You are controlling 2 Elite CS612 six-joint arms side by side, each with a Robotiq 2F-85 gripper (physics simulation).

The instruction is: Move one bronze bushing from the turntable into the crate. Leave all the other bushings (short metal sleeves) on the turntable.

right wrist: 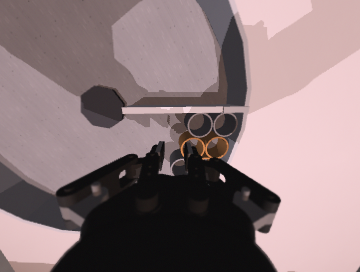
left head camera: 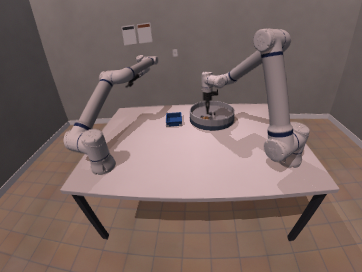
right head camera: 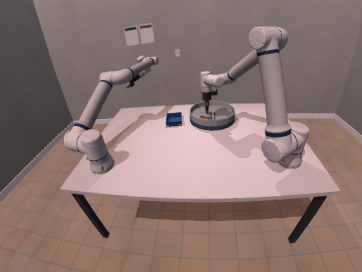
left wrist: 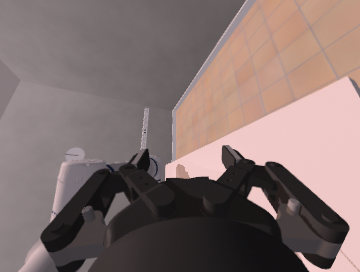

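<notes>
The round grey turntable (left head camera: 212, 123) (right head camera: 212, 123) (right wrist: 235, 62) holds upright bushings in a cluster beside its divider. In the right wrist view, one bronze bushing (right wrist: 227, 148) stands right of another bronze bushing (right wrist: 182, 146), and part of a third shows below them. Grey bushings (right wrist: 200, 114) (right wrist: 225, 114) (right wrist: 172, 163) stand above and lower left. My right gripper (left head camera: 207, 111) (right head camera: 206, 111) (right wrist: 174, 148) points down inside the turntable, open with a narrow gap and empty; its right finger overlaps the left bronze bushing in view. My left gripper (left head camera: 130, 83) (right head camera: 131, 83) (left wrist: 185, 154) is open and empty, raised away from the turntable. The blue crate (left head camera: 174, 120) (right head camera: 174, 119) stands left of the turntable.
The turntable's straight pale divider (right wrist: 170, 110) runs from the dark hub (right wrist: 102, 106) to the rim wall, close above the grey bushings. The turntable wall stands close to the right of the cluster. The white table (left head camera: 190, 160) (right head camera: 190, 160) carries the crate and turntable.
</notes>
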